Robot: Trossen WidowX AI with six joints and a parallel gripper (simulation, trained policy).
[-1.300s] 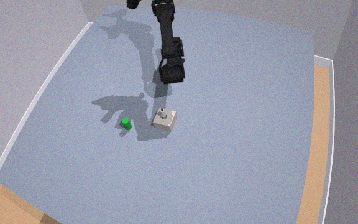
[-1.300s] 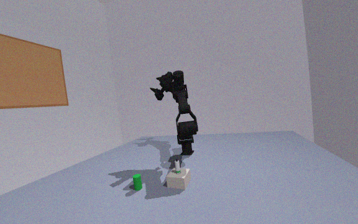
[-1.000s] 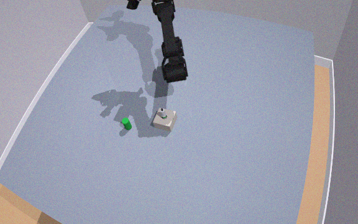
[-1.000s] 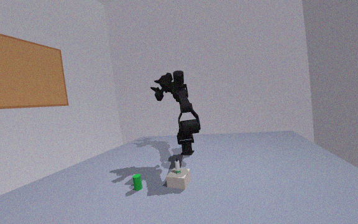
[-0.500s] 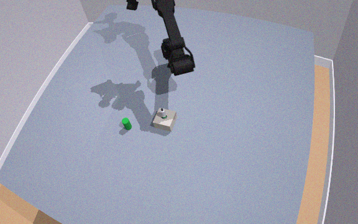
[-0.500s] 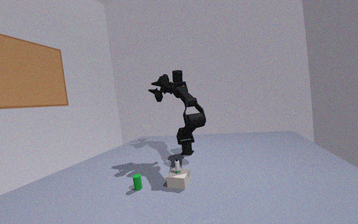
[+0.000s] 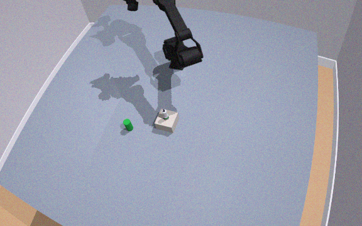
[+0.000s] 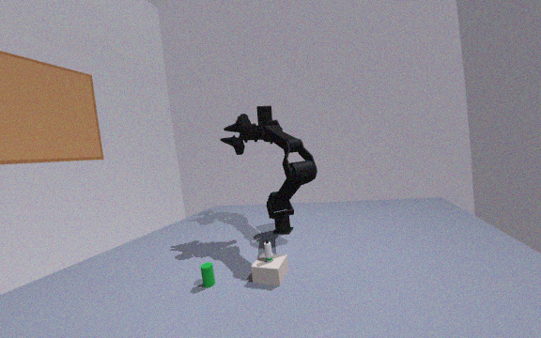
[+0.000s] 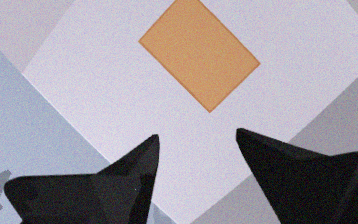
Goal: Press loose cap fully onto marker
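Now: the green cap 38 cm below my gripper tip, 37 cm ahead of it and 15 cm to the left of it. From my gripper tip the other things lie so: holder block: 39 cm below, 31 cm ahead, 29 cm to the left; white marker: 34 cm below, 31 cm ahead, 29 cm to the left.
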